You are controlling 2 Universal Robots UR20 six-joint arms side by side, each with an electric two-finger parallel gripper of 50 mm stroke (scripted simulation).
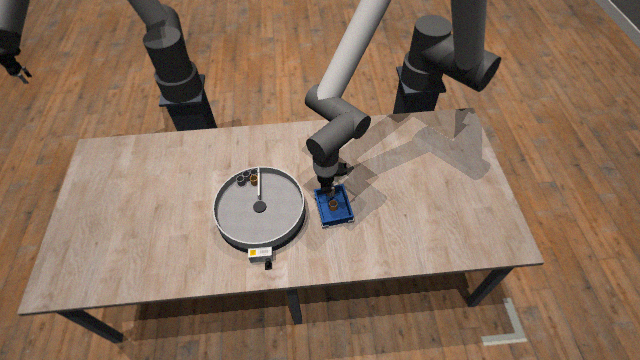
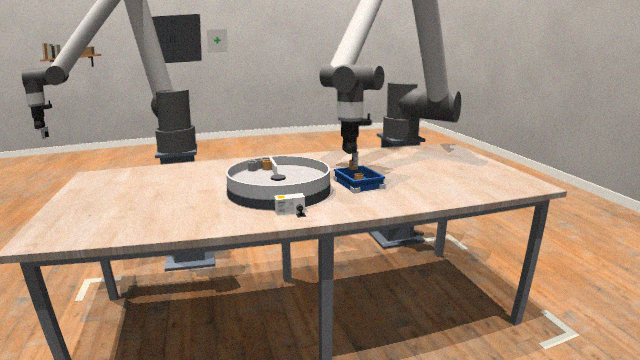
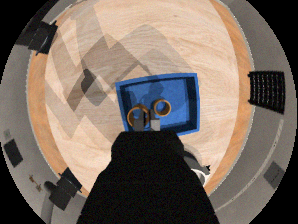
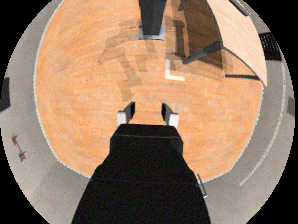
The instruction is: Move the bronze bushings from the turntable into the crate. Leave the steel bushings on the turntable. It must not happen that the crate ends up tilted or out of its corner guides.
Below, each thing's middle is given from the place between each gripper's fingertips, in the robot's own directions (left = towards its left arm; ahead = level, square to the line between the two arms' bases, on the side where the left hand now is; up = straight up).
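Scene:
I find the blue crate (image 1: 343,214) 3 cm ahead of my left hand, 1 cm to the left of it and 7 cm below it. The turntable (image 1: 240,214), for its part, is 34 cm to the right of my left hand, and it sits 4 cm ahead of that hand and 4 cm below it.

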